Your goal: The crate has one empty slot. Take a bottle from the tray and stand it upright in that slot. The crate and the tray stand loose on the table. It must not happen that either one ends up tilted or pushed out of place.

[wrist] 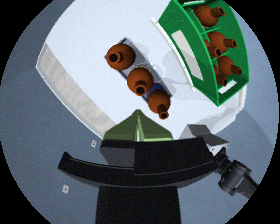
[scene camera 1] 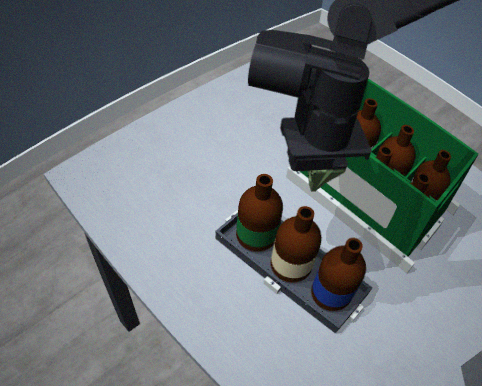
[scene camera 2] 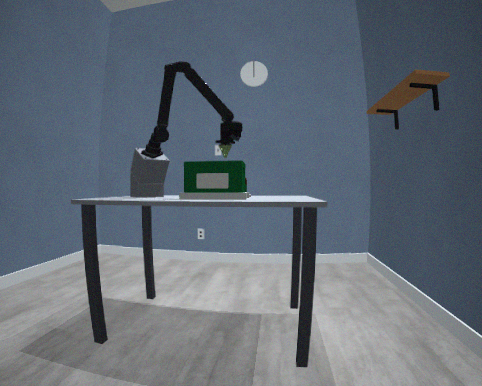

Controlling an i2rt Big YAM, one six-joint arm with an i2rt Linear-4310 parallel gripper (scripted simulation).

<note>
I see my gripper (scene camera 1: 312, 187), a crate (scene camera 1: 387, 202), a grey tray (scene camera 1: 226, 234) and a white rail (scene camera 1: 341, 212).
The crate also shows in scene camera 2 (scene camera 2: 201, 176). My gripper is seen too in the wrist view (wrist: 138, 112).
</note>
